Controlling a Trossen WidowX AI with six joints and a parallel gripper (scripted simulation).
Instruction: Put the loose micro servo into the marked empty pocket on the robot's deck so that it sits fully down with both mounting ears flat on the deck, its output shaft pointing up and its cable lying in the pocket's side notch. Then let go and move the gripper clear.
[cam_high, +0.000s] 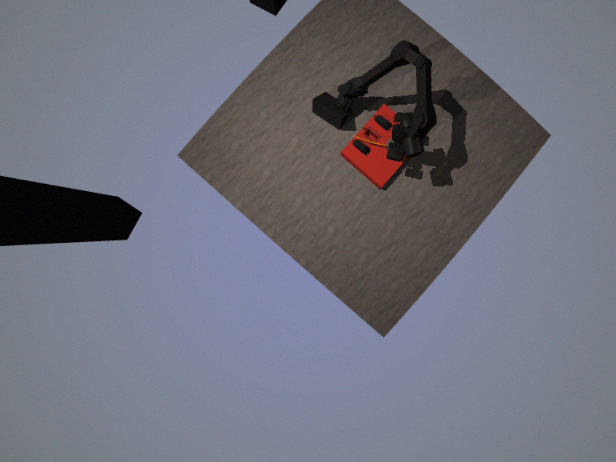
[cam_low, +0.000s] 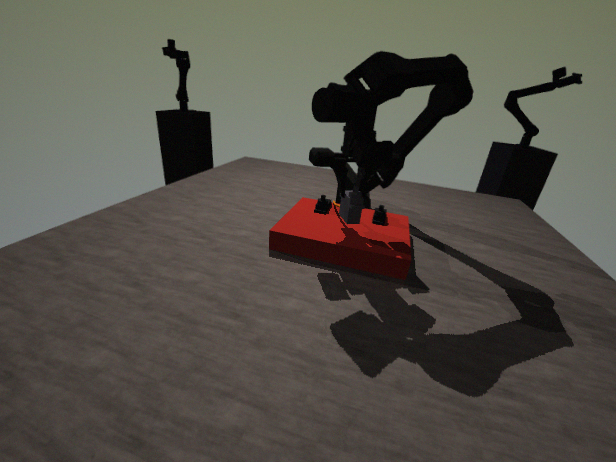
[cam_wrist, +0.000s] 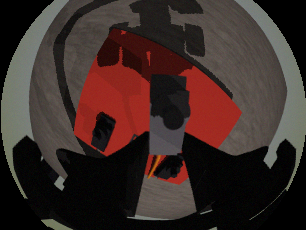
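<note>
The red deck is 10 cm below my gripper tip and 1 cm ahead of it.
</note>
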